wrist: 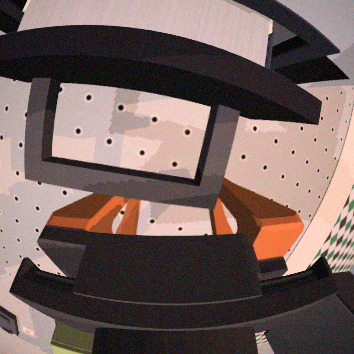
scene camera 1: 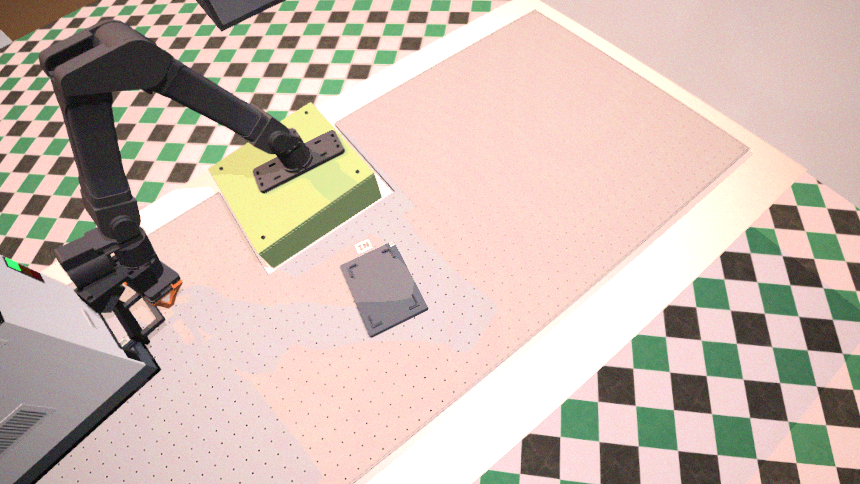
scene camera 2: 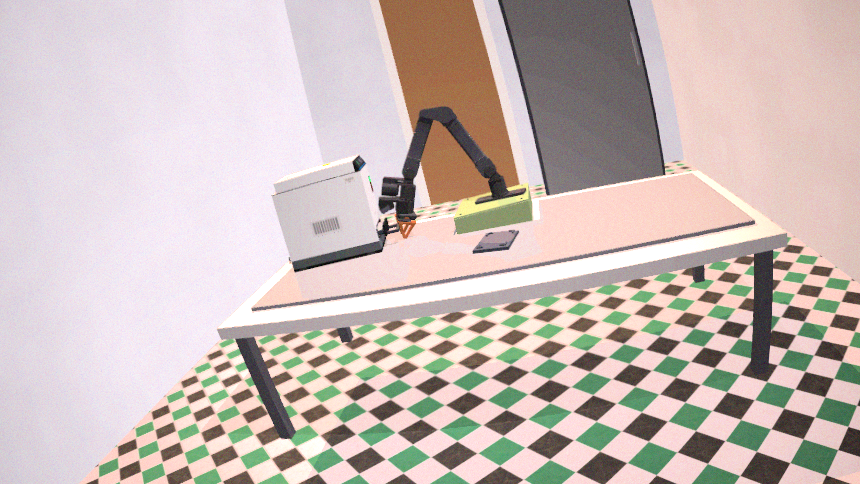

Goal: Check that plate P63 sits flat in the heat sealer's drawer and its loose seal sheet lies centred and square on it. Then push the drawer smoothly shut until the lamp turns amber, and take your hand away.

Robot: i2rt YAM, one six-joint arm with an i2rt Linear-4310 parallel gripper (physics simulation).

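Places are measured from the arm's base along level axes (x back, y right, z up), in centimetres.
Pixels of known places: gripper, fingertip midpoint: [scene camera 1: 162,299] [scene camera 2: 403,236]; arm's base at its link origin: [scene camera 1: 299,162] [scene camera 2: 501,197].
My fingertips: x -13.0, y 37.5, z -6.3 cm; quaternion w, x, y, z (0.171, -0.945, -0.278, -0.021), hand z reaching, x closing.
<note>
For each thing: its top centre in the pictures, then the offset to it from my fingertips. "spot": a spot on its surface instead.
- white heat sealer at its top centre: [scene camera 2: 316,168] dx -11.6, dy +22.8, dz +34.6 cm
- dark rectangular handle at a spot on its surface: [wrist: 120,186] spot: dx -3.2, dy -0.4, dz +5.2 cm
- label at a spot on its surface: [scene camera 1: 363,245] spot: dx -8.8, dy -42.1, dz -0.7 cm
The white heat sealer [scene camera 1: 66,370] [scene camera 2: 331,210] stands at the table's left. Its lamp [scene camera 1: 13,263] [scene camera 2: 370,179] is green. The black drawer front [scene camera 1: 128,322] [wrist: 150,60] stands out from the sealer and carries a dark rectangular handle [wrist: 120,186]. A pale, finely striped surface [wrist: 145,20] shows behind the drawer front in the wrist view, cut off by the frame. I cannot tell plate from seal sheet, nor whether it is flat, centred and square. My gripper [scene camera 1: 169,297] [scene camera 2: 406,233] [wrist: 173,177] is partly open and empty at the handle. The handle's lower bar hides the orange fingertips; contact is unclear.
The arm's base stands on a yellow-green block [scene camera 1: 240,207] [scene camera 2: 493,219] [wrist: 72,340]. A grey flat stand [scene camera 1: 385,291] [scene camera 2: 496,240] with corner brackets lies beside the IN label [scene camera 1: 363,245]. A dark slab [scene camera 1: 240,9] shows at the top edge of scene camera 1.
</note>
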